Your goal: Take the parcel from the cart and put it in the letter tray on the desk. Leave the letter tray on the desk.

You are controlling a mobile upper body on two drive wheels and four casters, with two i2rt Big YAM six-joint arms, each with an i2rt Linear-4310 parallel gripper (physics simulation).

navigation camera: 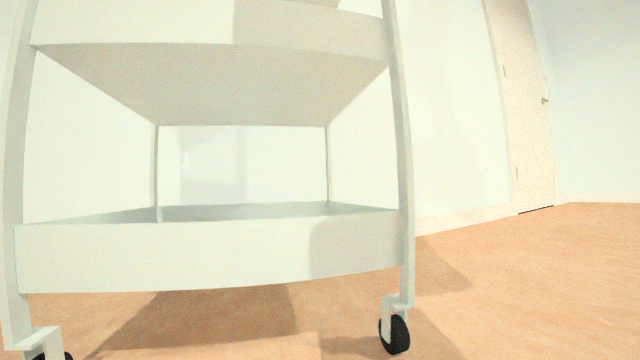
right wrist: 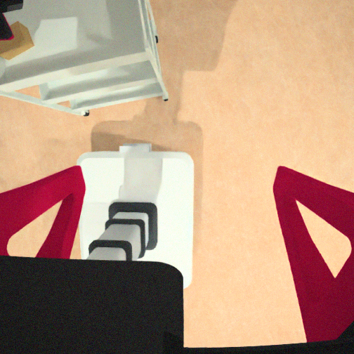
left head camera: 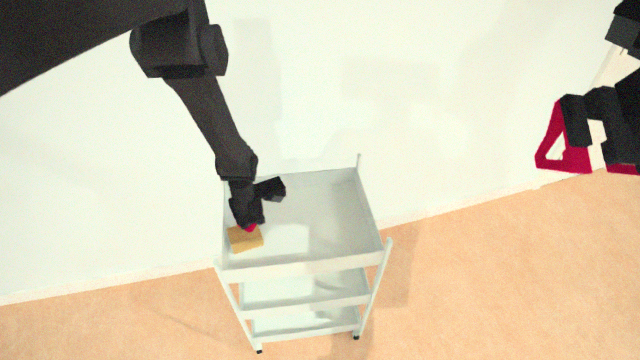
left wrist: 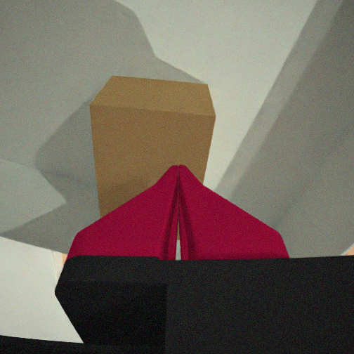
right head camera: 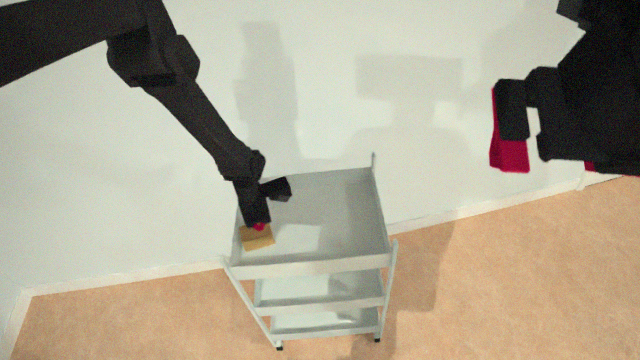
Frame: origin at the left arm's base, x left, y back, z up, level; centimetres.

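Seen in the pictures: left gripper, between the fingertips: [left head camera: 250, 230] [right head camera: 260, 229]; right gripper, between the fingertips: [left head camera: 573, 164] [right head camera: 539, 161].
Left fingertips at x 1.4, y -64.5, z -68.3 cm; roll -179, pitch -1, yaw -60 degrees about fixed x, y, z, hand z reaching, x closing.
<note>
A point is followed by its place in that frame.
The parcel, a tan box [left head camera: 246, 240] {x 2.5, y -62.4, z -69.9 cm} [right head camera: 258, 240] {x 2.2, y -62.5, z -70.9 cm} [left wrist: 145, 140] [right wrist: 17, 42], sits in the near left corner of the top tray of the white cart [left head camera: 305, 266] {x -14.3, y -55.1, z -70.3 cm} [right head camera: 315, 266] {x -15.4, y -55.3, z -70.7 cm} [right wrist: 75, 70] [navigation camera: 200, 255] {x -12.3, y -54.7, z -124.4 cm}. My left gripper [left head camera: 251, 228] {x 1.4, y -64.5, z -68.3 cm} [right head camera: 258, 226] {x 1.4, y -64.5, z -68.3 cm} [left wrist: 177, 176] is shut with its red fingertips together and nothing between them; in the left wrist view the tips overlap the near part of the parcel, which they partly hide. My right gripper [right wrist: 178, 176] is open and empty, away to the right of the cart. The desk and the letter tray do not show.
A pale wall [left head camera: 325, 90] {x -18.7, y -110.9, z -51.2 cm} [right head camera: 325, 115] {x -12.9, y -109.2, z -60.5 cm} stands behind the cart. The robot's white base [right wrist: 175, 200] shows below the right gripper, near the cart. A door [navigation camera: 525, 110] {x -195.8, y -163.4, z -62.9 cm} is at the right in the navigation view. The cart's raised tray rims and corner posts surround the parcel's tray.
</note>
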